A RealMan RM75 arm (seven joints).
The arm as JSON. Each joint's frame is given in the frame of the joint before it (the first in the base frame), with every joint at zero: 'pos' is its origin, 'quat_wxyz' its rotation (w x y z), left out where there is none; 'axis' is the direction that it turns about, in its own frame. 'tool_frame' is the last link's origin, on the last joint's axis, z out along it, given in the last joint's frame.
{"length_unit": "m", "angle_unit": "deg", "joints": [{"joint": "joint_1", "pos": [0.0, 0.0, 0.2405], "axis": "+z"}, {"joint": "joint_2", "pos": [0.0, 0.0, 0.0], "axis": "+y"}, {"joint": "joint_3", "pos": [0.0, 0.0, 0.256], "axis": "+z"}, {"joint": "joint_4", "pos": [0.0, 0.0, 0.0], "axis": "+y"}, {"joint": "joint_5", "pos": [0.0, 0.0, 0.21], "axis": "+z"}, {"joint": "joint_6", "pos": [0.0, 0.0, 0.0], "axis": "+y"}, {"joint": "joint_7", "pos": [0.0, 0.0, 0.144], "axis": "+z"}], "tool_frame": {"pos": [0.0, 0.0, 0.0]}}
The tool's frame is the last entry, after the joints.
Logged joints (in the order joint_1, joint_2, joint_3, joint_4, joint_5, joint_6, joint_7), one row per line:
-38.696, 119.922, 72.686, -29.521, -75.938, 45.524, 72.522
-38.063, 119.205, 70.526, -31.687, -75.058, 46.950, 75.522
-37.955, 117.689, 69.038, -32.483, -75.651, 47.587, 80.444
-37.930, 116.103, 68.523, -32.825, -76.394, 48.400, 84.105
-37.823, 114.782, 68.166, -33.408, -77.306, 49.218, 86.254
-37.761, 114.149, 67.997, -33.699, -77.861, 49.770, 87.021
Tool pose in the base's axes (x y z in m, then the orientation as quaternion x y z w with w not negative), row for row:
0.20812, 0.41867, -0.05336, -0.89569, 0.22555, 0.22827, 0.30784
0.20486, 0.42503, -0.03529, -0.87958, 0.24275, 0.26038, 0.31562
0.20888, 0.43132, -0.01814, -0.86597, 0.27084, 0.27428, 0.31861
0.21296, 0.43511, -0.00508, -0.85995, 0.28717, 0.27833, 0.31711
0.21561, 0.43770, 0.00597, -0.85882, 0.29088, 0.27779, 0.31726
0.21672, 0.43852, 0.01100, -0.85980, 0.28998, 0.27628, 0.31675
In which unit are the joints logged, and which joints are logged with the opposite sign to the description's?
The joints are logged in degrees. Opposite sign: joint_1, joint_3, joint_6.
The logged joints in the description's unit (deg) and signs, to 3 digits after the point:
38.696, 119.922, -72.686, -29.521, -75.938, -45.524, 72.522
38.063, 119.205, -70.526, -31.687, -75.058, -46.950, 75.522
37.955, 117.689, -69.038, -32.483, -75.651, -47.587, 80.444
37.930, 116.103, -68.523, -32.825, -76.394, -48.400, 84.105
37.823, 114.782, -68.166, -33.408, -77.306, -49.218, 86.254
37.761, 114.149, -67.997, -33.699, -77.861, -49.770, 87.021

